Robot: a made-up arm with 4 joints.
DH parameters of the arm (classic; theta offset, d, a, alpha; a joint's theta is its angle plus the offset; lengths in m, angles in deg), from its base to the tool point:
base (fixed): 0 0.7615 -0.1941 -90
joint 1: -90 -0.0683 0.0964 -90
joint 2: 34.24 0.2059 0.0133 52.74
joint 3: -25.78 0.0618 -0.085 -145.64
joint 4: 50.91 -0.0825 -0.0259 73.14
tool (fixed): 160.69 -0.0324 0 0
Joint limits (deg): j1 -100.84..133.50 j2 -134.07..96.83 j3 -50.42..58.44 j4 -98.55..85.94
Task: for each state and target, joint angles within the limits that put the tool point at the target. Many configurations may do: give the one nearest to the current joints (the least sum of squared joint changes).
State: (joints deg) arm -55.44 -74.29 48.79 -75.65
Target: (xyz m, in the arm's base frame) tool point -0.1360 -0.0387 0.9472
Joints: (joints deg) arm -93.04 -101.87 51.95 -75.99
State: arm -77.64 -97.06 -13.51 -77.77
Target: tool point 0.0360 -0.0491 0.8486
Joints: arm -35.03 -76.62 5.33 -79.72
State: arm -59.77 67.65 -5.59 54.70
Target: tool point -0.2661 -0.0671 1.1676
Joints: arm -70.87 95.95 -29.43 54.40
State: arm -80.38 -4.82 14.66 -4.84
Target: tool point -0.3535 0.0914 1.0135
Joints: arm -84.56 30.57 29.38 -9.41
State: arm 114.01 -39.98 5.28 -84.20
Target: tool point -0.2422 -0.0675 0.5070
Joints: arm 87.93 -79.22 -3.59 -81.35
